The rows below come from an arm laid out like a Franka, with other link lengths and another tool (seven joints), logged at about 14 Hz.
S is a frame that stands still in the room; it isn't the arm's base.
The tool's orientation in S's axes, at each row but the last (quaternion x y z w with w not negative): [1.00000 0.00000 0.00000 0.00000]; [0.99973 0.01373 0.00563 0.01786]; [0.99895 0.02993 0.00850 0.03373]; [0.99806 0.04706 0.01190 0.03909]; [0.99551 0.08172 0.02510 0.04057]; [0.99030 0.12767 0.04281 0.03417]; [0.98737 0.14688 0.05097 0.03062]
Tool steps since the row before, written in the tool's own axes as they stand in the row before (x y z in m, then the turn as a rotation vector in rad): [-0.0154 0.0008 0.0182 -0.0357 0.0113 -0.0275]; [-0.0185 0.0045 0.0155 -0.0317 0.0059 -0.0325]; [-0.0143 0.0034 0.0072 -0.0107 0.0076 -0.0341]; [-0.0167 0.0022 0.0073 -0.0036 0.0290 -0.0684]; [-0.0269 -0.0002 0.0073 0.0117 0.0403 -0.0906]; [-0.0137 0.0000 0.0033 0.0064 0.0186 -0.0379]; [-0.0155 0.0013 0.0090 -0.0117 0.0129 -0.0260]
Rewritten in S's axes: [-0.0154 -0.0008 -0.0182 -0.0357 -0.0113 0.0275]; [-0.0182 -0.0056 -0.0155 -0.0319 -0.0056 0.0323]; [-0.0139 -0.0047 -0.0072 -0.0109 -0.0059 0.0344]; [-0.0162 -0.0043 -0.0074 -0.0028 -0.0239 0.0704]; [-0.0261 -0.0048 -0.0084 0.0129 -0.0308 0.0941]; [-0.0129 -0.0037 -0.0043 0.0073 -0.0142 0.0396]; [-0.0134 -0.0062 -0.0103 -0.0103 -0.0146 0.0257]
